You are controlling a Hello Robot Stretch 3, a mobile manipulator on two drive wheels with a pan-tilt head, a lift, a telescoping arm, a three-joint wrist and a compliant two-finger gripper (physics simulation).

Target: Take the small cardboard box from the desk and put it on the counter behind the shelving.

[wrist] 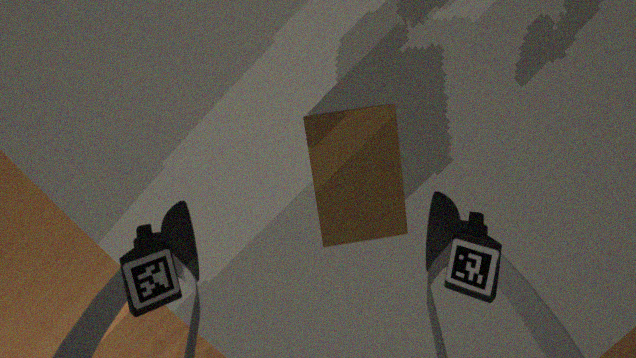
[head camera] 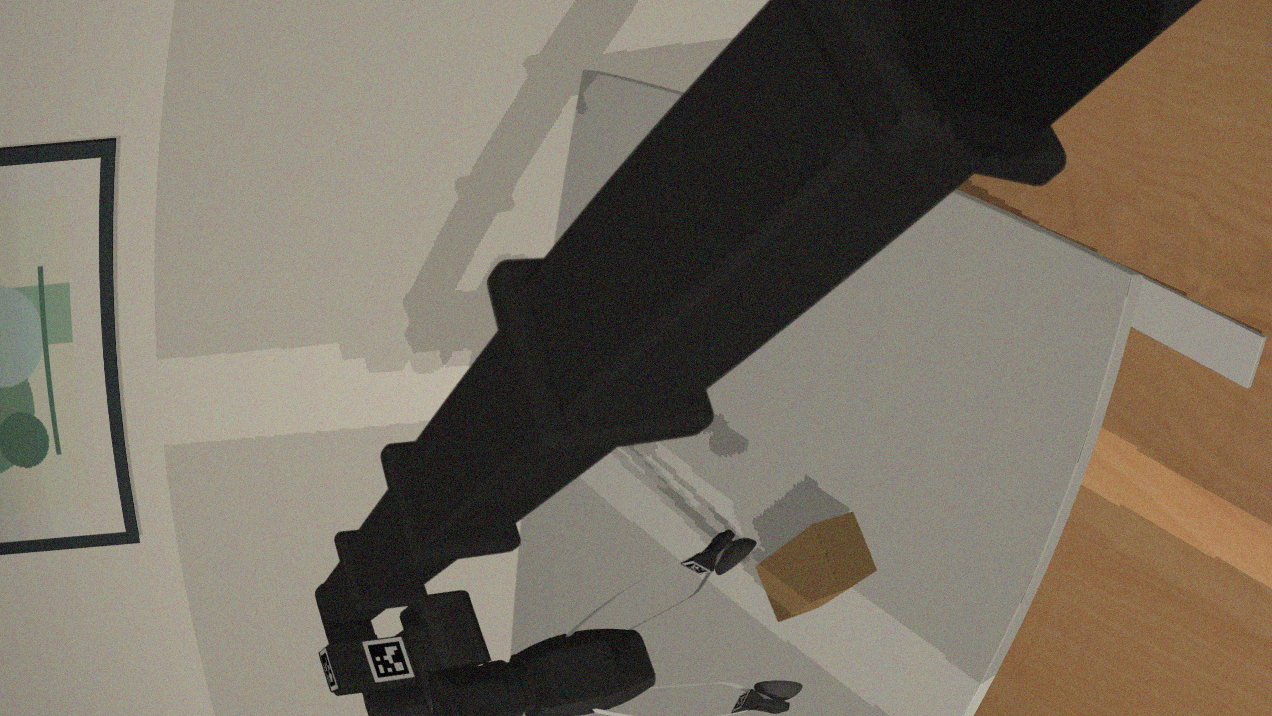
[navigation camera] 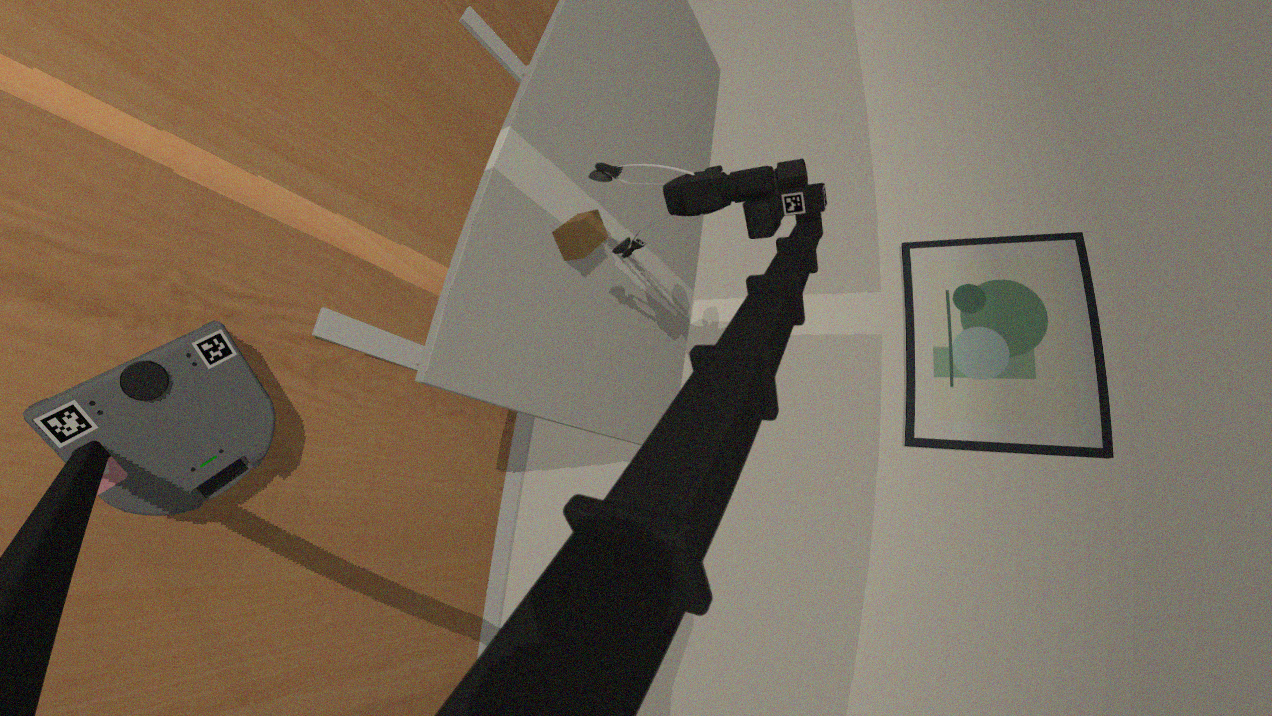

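Seen in the pictures: gripper, fingertip midpoint: [wrist: 311,224] [head camera: 774,618] [navigation camera: 602,213]; robot's base, origin of the base link: [navigation camera: 146,378].
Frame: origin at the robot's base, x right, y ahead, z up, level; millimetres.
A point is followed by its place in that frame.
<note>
The small cardboard box [head camera: 818,564] @[x 624, y -55, z 770 mm] [navigation camera: 580,235] @[x 624, y -50, z 770 mm] [wrist: 355,180] @[x 656, y -52, z 770 mm] is brown and sits on the grey desk [head camera: 1005,355] @[x 403, y -136, z 720 mm] [navigation camera: 534,355] @[x 465, y -206, z 720 mm] [wrist: 550,200] @[x 624, y -238, z 720 mm]. My gripper [head camera: 756,622] @[x 642, y -22, z 817 mm] [navigation camera: 617,208] @[x 642, y -22, z 817 mm] [wrist: 311,224] @[x 642, y -22, z 817 mm] is open and empty, with its fingers wide apart above the desk. In the wrist view the box shows ahead of the fingertips, within the span between them and nearer the right finger. I see mostly its top face there. One finger shows close beside the box in the head view; the height between them is hard to tell. I cannot make out the counter or the shelving.
My long black arm [head camera: 712,266] @[x 176, y -86, z 1172 mm] [navigation camera: 676,462] @[x 155, y -83, z 1156 mm] reaches over the desk and hides part of it. A framed picture [head camera: 17,355] @[x 1062, y -508, z 1468 mm] [navigation camera: 1005,329] @[x 1086, y -484, z 1555 mm] hangs on the wall behind. My base [navigation camera: 204,400] @[x 62, y -81, z 159 mm] stands on the wooden floor, near a desk leg [navigation camera: 369,337] that sticks out.
</note>
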